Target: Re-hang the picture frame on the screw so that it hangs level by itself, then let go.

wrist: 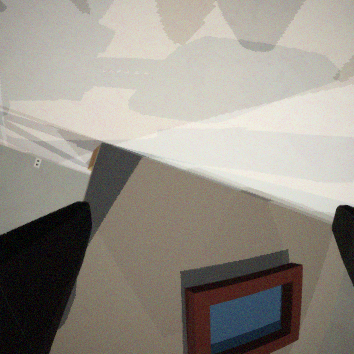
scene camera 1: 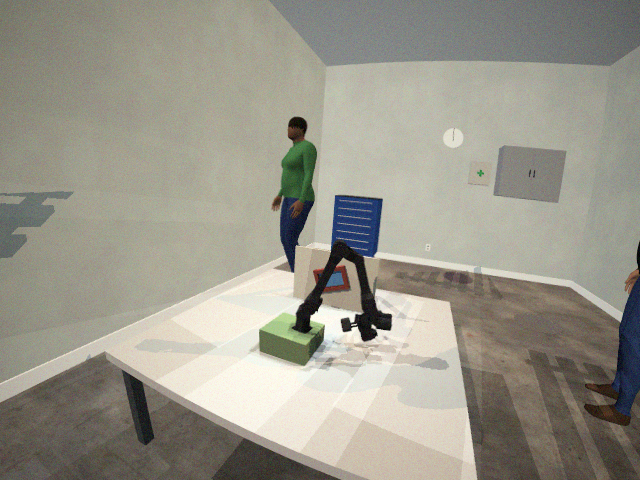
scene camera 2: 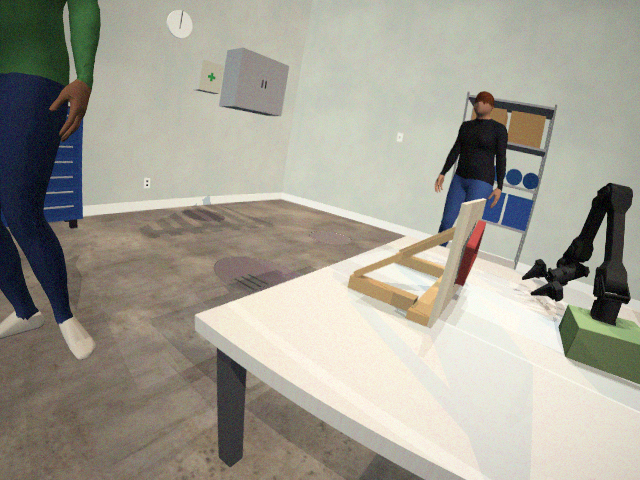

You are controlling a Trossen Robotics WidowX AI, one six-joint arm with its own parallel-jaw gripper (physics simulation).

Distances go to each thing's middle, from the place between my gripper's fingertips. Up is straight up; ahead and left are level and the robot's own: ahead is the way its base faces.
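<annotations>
Picture frame (scene camera 2: 472, 247): my hand 180 mm short of it, 110 mm below, 250 mm to the right. Board (scene camera 1: 307, 260), from my hand: 250 mm to the left, 100 mm above, 200 mm ahead.
</annotations>
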